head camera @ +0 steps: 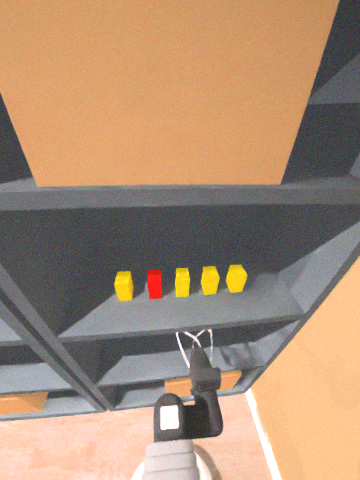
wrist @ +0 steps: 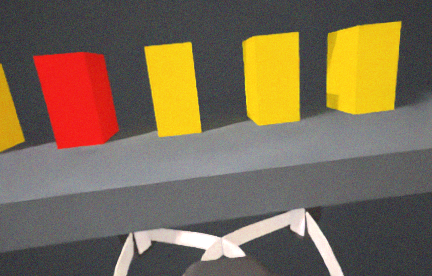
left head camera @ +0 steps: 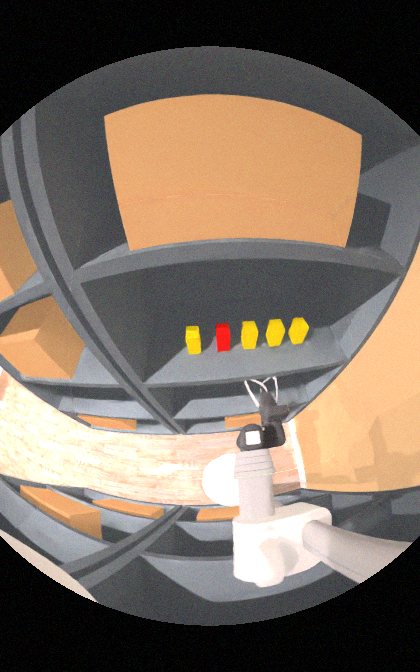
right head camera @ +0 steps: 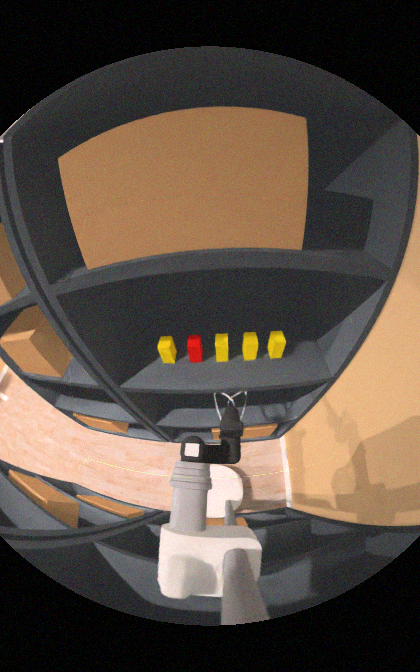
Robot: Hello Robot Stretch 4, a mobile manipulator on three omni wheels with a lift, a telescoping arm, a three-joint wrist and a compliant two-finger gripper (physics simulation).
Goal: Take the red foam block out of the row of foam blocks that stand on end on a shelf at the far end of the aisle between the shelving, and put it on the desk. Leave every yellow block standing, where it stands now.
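Places are measured from the robot's base along level axes (x back, y right, z up), in metres.
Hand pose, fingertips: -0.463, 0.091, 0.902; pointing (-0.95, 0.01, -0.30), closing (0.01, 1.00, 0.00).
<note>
After its pixels a point has its place, as x, y, z.
The red foam block [head camera: 155, 284] @(-0.518, -0.038, 1.041) [left head camera: 223, 337] [right head camera: 195, 349] [wrist: 77, 100] @(-0.518, -0.034, 1.009) stands on end on the shelf [head camera: 200, 314] @(-0.443, 0.115, 0.963) [wrist: 150, 165] @(-0.435, 0.044, 0.963), second from the left in the row. A yellow block [head camera: 124, 286] @(-0.513, -0.143, 1.041) [left head camera: 193, 340] [right head camera: 167, 350] [wrist: 9, 112] @(-0.562, -0.130, 1.000) stands left of it, partly cut off in the wrist view. Three yellow blocks stand to its right: the nearest [head camera: 182, 282] @(-0.522, 0.057, 1.042) [wrist: 173, 90] @(-0.522, 0.059, 1.009), the middle one [head camera: 210, 280] @(-0.525, 0.158, 1.042) [wrist: 275, 79] @(-0.526, 0.164, 1.010) and the rightmost [head camera: 236, 278] @(-0.529, 0.255, 1.043) [wrist: 370, 70] @(-0.530, 0.266, 1.008). My gripper [head camera: 194, 332] [left head camera: 261, 381] [right head camera: 230, 394] [wrist: 218, 211] @(-0.463, 0.091, 0.902) is open and empty, in front of the shelf edge, right of the red block. The desk does not show.
A large cardboard box [head camera: 165, 95] @(-0.419, 0.003, 1.550) [left head camera: 235, 175] [right head camera: 190, 185] stands on the shelf above. An upright divider [left head camera: 107, 340] [right head camera: 90, 345] bounds the bay on the left. A tan wall [head camera: 320, 380] @(-0.265, 0.554, 0.764) [left head camera: 360, 425] is at the right. Shelving with boxes [left head camera: 65, 510] [right head camera: 45, 495] stands behind the arm.
</note>
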